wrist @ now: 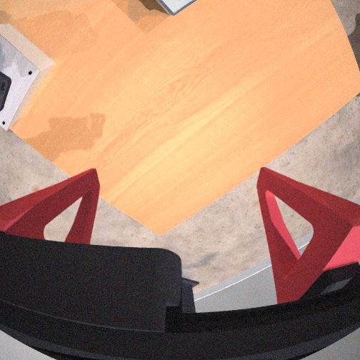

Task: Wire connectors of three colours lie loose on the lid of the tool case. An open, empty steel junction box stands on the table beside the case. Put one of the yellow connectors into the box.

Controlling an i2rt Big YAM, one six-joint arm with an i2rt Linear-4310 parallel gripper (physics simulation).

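Observation:
My gripper is open and empty, its two red fingers wide apart above the front corner of the wooden table. No yellow connector shows in the wrist view. The corner of a light panel with a dark blue edge is cut off at the top; I cannot tell whether it is the tool case or the junction box. An open steel junction box cannot be made out for certain.
A pale grey housing with small dark holes and a black part stands on the table at the left edge. Shadows fall on the wood near it. Mottled stone-like floor shows beyond the table's edges.

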